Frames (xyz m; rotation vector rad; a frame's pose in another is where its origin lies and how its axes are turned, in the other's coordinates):
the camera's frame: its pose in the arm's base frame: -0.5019 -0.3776 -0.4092 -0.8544 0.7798 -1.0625
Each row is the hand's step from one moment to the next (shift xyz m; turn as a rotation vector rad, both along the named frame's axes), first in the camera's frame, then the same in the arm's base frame.
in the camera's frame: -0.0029 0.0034 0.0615 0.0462 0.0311 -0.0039
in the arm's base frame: 0.0537 0.0164 0.0255 0.0229 -0.0369 -0.0351
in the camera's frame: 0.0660 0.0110 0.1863 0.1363 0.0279 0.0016
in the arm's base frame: 0.1850 -0.0210 0.0671 0.0531 -0.1218 -0.0413
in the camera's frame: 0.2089 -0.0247 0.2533 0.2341 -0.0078 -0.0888
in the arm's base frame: 0.2707 -0.1511 0.1108 -0.0106 -0.2420 -0.0639
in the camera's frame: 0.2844 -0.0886 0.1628 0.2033 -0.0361 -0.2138
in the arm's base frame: 0.1889 -0.2571 0.1159 -0.1393 -0.2458 -0.0922
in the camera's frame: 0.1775 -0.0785 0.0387 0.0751 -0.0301 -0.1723
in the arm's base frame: 0.0541 -0.1793 0.0640 -0.1389 -0.1144 -0.0620
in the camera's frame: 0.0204 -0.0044 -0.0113 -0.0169 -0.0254 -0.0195
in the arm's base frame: -0.0055 -0.0227 -0.0039 -0.0322 0.0057 0.0156
